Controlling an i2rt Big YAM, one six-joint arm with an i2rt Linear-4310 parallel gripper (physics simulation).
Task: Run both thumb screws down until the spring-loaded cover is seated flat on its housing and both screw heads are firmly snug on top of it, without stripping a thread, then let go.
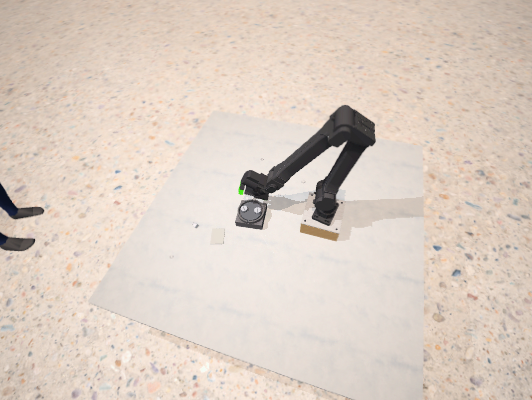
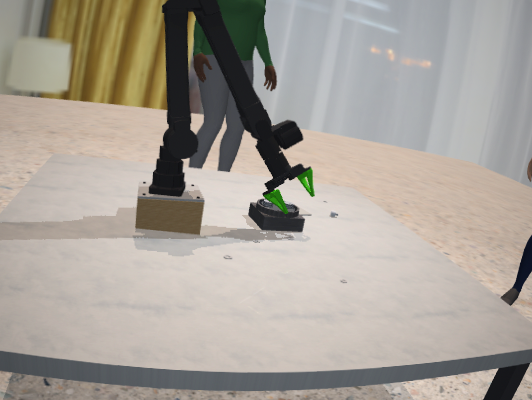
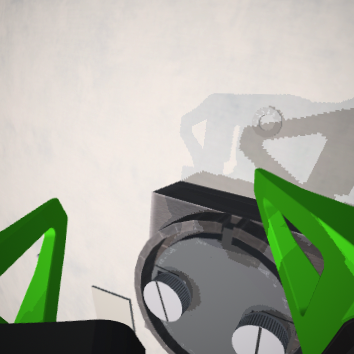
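Seen in the pictures: gripper, fingertip midpoint: [image 1: 248, 191] [image 2: 300, 204] [image 3: 155, 193]; arm's base, link origin: [image 1: 325, 211] [image 2: 167, 190].
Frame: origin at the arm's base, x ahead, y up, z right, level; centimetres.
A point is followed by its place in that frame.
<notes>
The dark square housing [image 1: 250, 225] @(x 28.5, y -5.9, z -18.2 cm) [image 2: 280, 223] @(x 31.9, y -6.2, z -6.2 cm) [image 3: 172, 210] @(x 37.0, y -4.4, z -8.7 cm) stands on the table with a raised ring on top. Inside the ring lies the round grey cover [image 1: 251, 215] @(x 29.7, y -3.1, z -14.7 cm) [image 3: 220, 280] @(x 31.9, y -3.1, z -10.2 cm). Two thumb screws with pale slotted heads and dark knurled sides stand on the cover: one screw [image 1: 244, 209] @(x 33.7, y -1.9, z -13.9 cm) [image 3: 164, 300] @(x 34.1, y -1.9, z -13.2 cm) at the left, the other screw [image 1: 258, 210] @(x 27.6, y -1.7, z -11.6 cm) [image 3: 258, 340] @(x 28.3, y -1.8, z -11.0 cm) at the right. Whether the cover is flat or the heads touch it cannot be told. My gripper [image 2: 300, 204] @(x 36.3, y 0.2, z -5.5 cm) [image 3: 155, 193] @(x 36.3, y 0.2, z -5.5 cm) is open and empty, with its green fingers above the housing, tilted.
The arm's wooden base block [image 1: 319, 231] @(x -1.1, y -3.3, z -8.5 cm) [image 2: 169, 216] @(x 2.2, y -4.3, z 8.0 cm) stands beside the housing. A thin pale plate [image 1: 217, 236] @(x 40.0, y -8.2, z -29.0 cm) [image 3: 115, 307] @(x 40.4, y -8.1, z -26.3 cm) lies near the housing. A small metal piece [image 1: 195, 225] @(x 51.9, y -6.6, z -29.4 cm) [image 2: 333, 214] @(x 52.2, y -7.5, z -28.1 cm) and small rings [image 2: 228, 257] @(x 17.9, y -8.3, z 19.1 cm) [image 3: 268, 121] lie on the table [image 1: 280, 300] @(x 1.6, y -8.4, z -41.6 cm) [image 2: 200, 320] @(x 13.3, y -8.4, z 48.4 cm).
</notes>
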